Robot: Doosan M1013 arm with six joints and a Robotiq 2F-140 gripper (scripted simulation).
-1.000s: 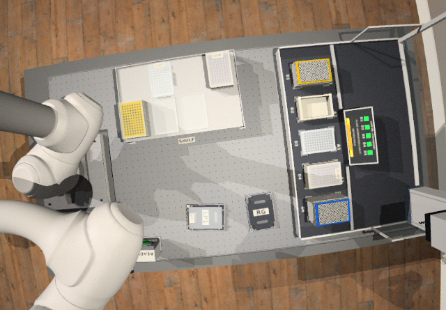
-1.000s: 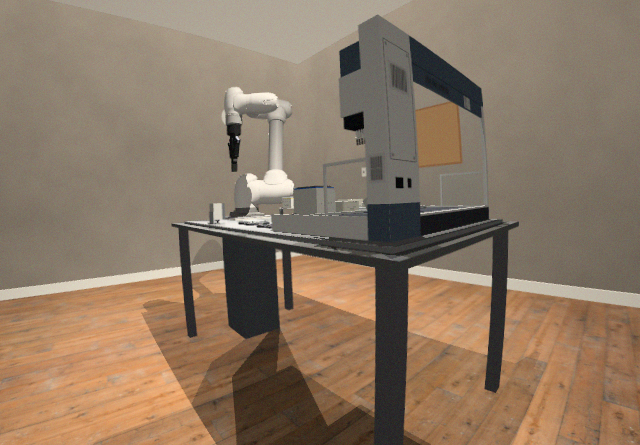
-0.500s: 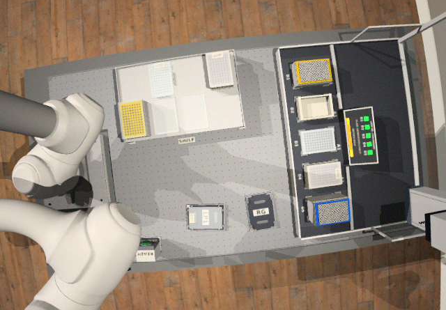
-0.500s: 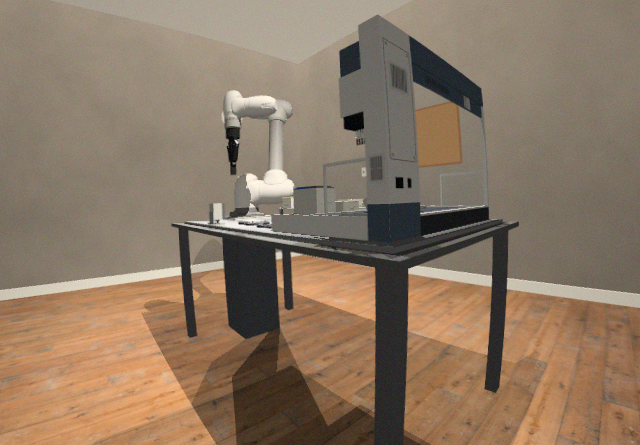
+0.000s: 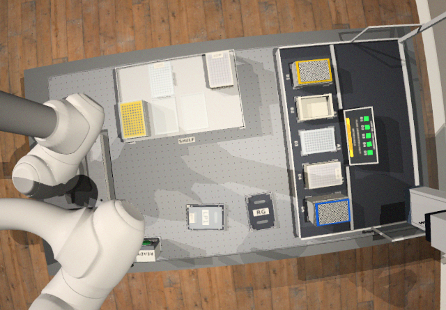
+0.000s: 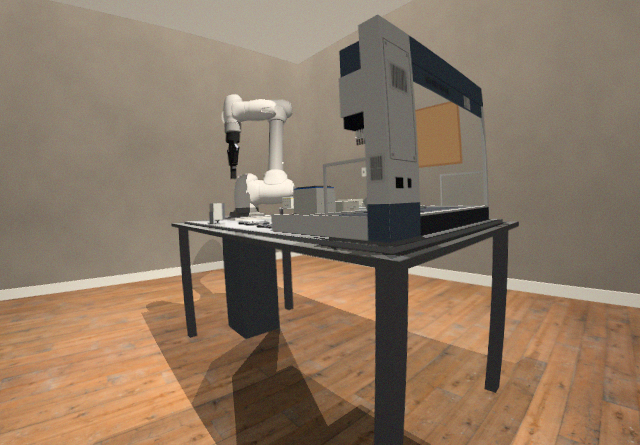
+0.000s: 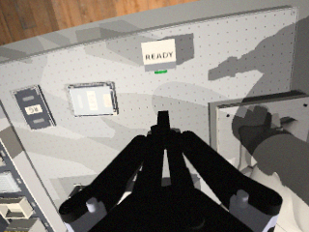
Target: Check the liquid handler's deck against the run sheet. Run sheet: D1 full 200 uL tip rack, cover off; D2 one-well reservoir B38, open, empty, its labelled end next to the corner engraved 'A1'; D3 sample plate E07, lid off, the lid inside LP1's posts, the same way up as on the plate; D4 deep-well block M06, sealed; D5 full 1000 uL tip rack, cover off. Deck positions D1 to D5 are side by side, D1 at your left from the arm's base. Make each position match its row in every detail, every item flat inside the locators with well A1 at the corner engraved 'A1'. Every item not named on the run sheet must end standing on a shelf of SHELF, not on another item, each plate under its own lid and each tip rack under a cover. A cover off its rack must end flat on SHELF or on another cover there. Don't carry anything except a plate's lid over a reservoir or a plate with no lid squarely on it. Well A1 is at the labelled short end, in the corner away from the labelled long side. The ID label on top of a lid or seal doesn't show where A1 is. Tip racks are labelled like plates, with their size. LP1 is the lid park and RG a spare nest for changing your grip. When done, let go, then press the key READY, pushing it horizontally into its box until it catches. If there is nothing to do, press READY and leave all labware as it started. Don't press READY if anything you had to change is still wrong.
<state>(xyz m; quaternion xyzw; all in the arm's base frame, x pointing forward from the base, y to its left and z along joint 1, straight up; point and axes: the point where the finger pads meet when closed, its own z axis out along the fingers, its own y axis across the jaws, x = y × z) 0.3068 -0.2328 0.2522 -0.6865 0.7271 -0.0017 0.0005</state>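
Now: the READY key box 80 mm to the right of my hand and 200 mm below it. The rest, counted from my hand: lid: 220 mm ahead, 10 mm to the right, 250 mm below; then RG nest: 440 mm ahead, 10 mm to the right, 260 mm below; then LP1: 220 mm ahead, 10 mm to the right, 260 mm below.
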